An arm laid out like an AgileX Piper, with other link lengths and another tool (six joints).
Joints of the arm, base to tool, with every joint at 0 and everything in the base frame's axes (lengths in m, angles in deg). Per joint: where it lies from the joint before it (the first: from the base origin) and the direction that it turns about. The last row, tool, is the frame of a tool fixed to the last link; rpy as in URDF.
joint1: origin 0 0 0.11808 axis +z
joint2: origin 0 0 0 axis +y
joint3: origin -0.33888 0 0.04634 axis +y
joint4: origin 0.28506 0 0.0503 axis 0.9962 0 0.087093
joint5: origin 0 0 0 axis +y
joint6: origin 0.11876 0 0.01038 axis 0.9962 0 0.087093
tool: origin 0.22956 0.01 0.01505 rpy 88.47 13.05 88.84
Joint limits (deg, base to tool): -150..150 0..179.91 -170..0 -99.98..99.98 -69.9..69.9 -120..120
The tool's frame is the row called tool.
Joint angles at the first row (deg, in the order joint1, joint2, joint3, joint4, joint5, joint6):
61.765, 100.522, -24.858, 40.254, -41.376, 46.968
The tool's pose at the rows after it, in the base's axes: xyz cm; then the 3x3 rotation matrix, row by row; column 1 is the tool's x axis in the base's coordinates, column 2 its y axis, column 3 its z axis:
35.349 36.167 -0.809; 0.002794 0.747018 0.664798; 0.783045 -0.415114 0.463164; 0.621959 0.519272 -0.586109
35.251 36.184 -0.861; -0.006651 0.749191 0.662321; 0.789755 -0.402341 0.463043; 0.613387 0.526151 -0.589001
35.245 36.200 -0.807; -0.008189 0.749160 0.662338; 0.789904 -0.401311 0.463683; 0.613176 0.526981 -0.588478
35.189 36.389 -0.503; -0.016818 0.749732 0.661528; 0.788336 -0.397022 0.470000; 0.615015 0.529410 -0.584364
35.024 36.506 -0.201; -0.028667 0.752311 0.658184; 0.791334 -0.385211 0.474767; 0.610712 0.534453 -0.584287
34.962 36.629 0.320; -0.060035 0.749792 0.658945; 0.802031 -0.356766 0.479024; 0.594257 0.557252 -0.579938
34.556 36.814 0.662; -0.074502 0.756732 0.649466; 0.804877 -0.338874 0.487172; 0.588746 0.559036 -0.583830
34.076 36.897 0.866; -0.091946 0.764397 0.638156; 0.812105 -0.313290 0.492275; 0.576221 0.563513 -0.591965
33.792 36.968 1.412; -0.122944 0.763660 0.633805; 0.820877 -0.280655 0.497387; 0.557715 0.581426 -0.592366
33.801 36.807 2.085; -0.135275 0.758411 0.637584; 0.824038 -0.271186 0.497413; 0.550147 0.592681 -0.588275
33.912 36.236 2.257; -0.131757 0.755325 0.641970; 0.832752 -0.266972 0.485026; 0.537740 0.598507 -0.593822
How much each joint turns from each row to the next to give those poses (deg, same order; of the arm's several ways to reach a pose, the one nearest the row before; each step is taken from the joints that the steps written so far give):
0.001, -0.105, 0.000, 0.001, 0.894, -0.563
0.000, -0.114, 0.000, -0.001, 0.276, -0.871
0.000, -0.087, 0.000, 0.001, 0.037, -0.109
-0.001, -0.390, 0.000, -0.337, 0.106, -0.157
0.000, -0.747, 0.001, 0.017, 0.644, -1.012
0.000, -0.876, 0.000, 0.103, 0.367, -2.502
-0.001, -1.231, -0.002, 0.001, 1.402, -1.332
0.000, -1.274, 0.002, 0.318, 1.690, -2.041
0.001, -1.421, -0.001, 0.495, 1.190, -3.032
0.002, -1.360, 0.000, 1.251, 0.681, -2.374
-0.104, -0.975, -0.001, 2.280, 0.805, -2.780

